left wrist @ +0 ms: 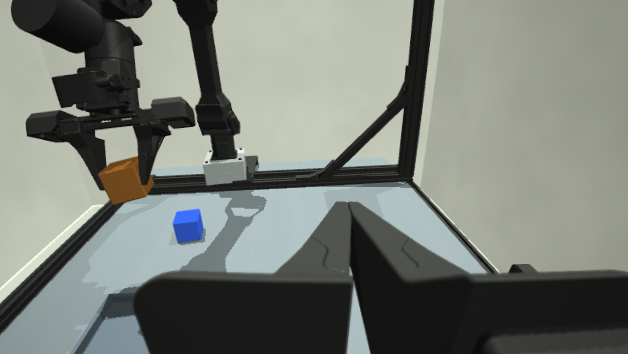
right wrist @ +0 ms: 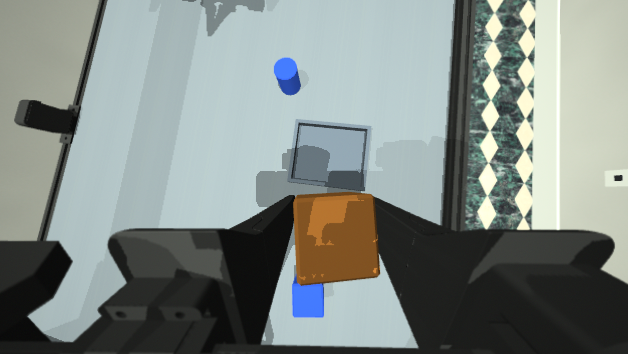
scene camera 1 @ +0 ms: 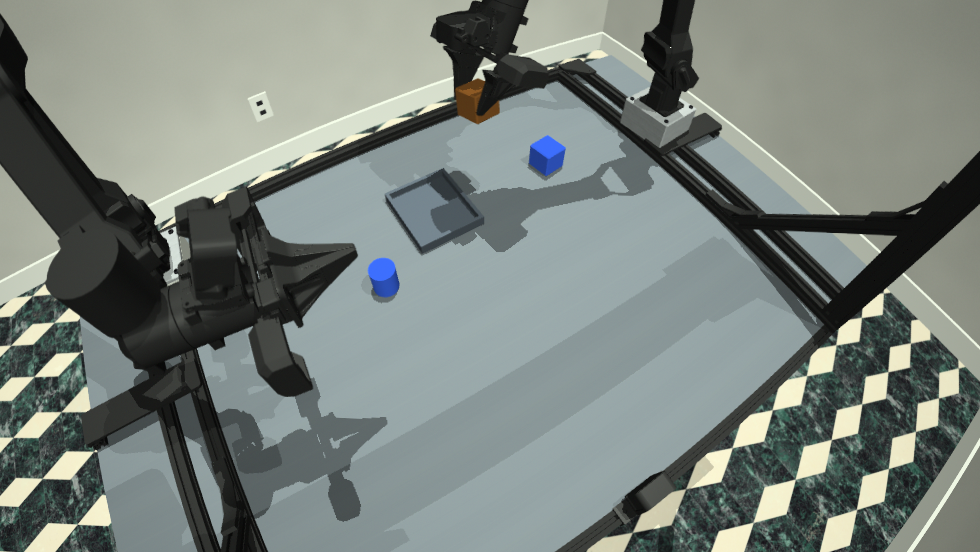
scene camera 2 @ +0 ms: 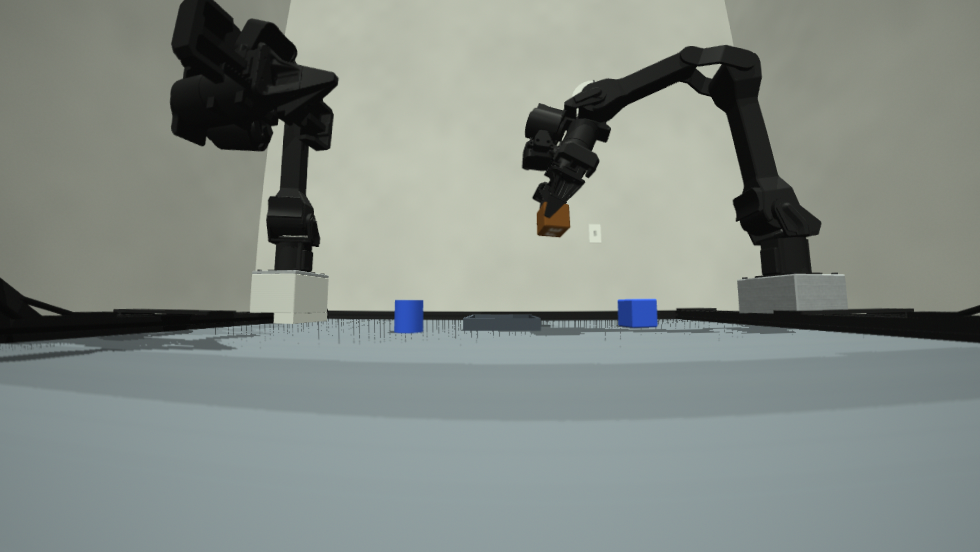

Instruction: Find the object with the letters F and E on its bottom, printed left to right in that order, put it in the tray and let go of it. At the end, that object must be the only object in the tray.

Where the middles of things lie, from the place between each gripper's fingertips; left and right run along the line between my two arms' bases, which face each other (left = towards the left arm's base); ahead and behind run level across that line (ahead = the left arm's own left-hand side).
The grey tray (scene camera 1: 433,209) is 170 mm below my right hand, 70 mm to the left of it and 10 mm behind it. From my right hand the other things lie so: blue object (scene camera 1: 382,272): 190 mm to the left, 160 mm below, 120 mm behind.
My left gripper is now 250 mm above the blue object, 140 mm short of it and 30 mm to the left of it. From my left hand the other things lie so: grey tray (270 mm below, 250 mm ahead, 150 mm to the right).
